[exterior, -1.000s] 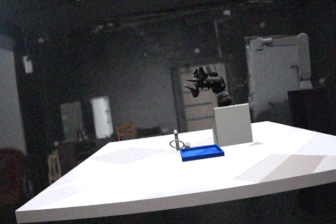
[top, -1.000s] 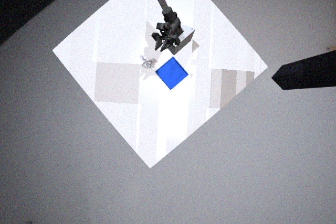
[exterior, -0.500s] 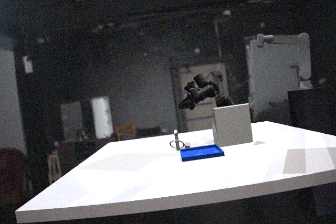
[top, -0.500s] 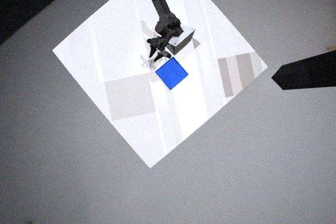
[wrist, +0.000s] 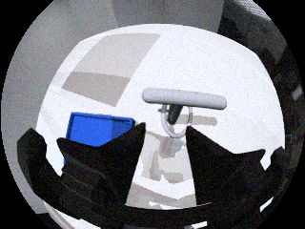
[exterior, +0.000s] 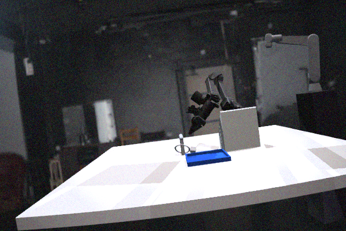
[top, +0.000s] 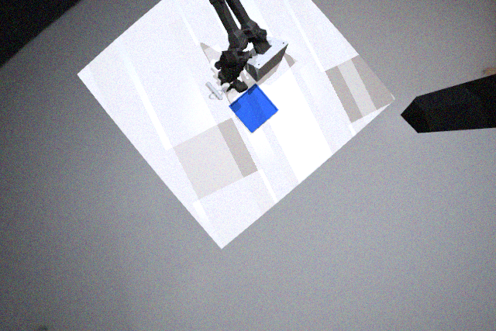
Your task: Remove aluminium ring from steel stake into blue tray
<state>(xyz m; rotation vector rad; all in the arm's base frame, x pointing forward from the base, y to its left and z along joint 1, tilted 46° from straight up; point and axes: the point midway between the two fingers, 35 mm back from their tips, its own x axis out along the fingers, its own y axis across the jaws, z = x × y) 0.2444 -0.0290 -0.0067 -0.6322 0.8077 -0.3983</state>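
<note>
My gripper tip is 30 mm short of the aluminium ring, 30 mm to the left of it and 80 mm above it. The rest, counted from my gripper tip: blue tray 40 mm behind, 160 mm to the left, 100 mm below.
</note>
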